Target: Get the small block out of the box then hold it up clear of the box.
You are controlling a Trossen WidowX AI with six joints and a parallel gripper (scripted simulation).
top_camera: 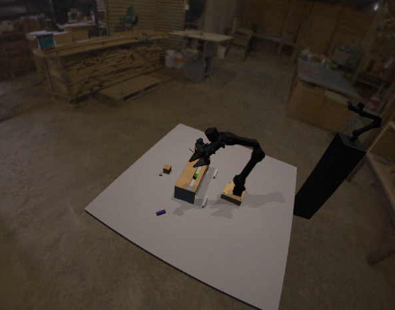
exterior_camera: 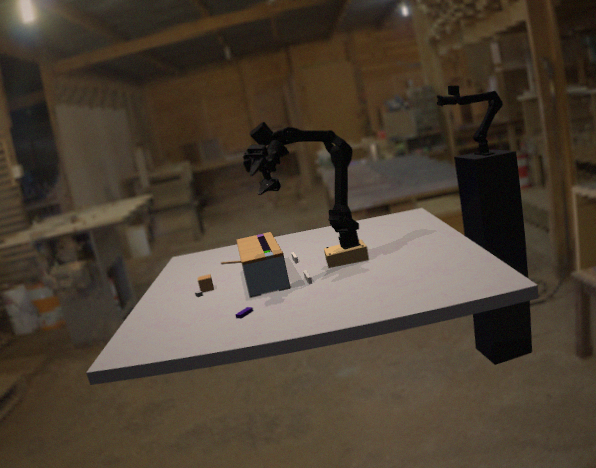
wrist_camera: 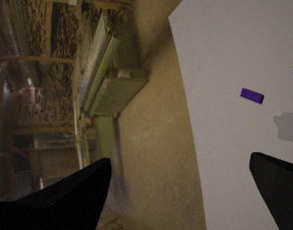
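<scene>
Now: gripper tip 10 mm short of the block, 190 mm to the left of it and 290 mm above it. Also, from my gripper tip: thin wooden stick: 120 mm ahead, 530 mm to the right, 370 mm below.
</scene>
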